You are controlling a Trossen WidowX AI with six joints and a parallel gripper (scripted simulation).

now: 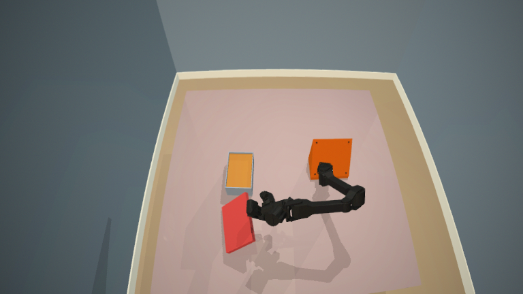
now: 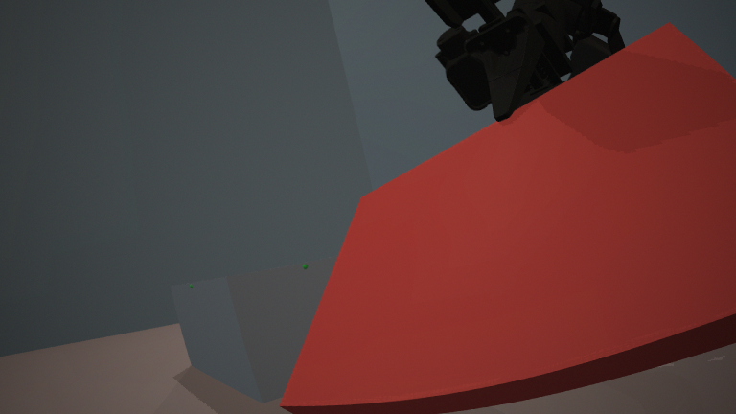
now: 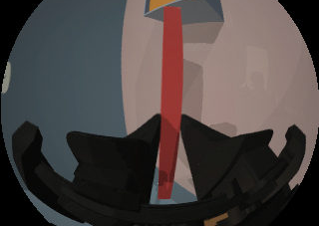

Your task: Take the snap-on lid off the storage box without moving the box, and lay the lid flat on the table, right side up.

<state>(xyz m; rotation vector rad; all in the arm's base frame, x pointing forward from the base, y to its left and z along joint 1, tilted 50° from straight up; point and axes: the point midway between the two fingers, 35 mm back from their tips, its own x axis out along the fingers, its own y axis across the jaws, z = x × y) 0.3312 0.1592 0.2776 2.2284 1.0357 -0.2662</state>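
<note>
Now: gripper tip 60 mm short of the red lid, 50 mm above it and 20 mm to the right of it. Also, from my gripper tip: grey storage box (250 mm to the right, 90 mm below, 80 mm ahead).
</note>
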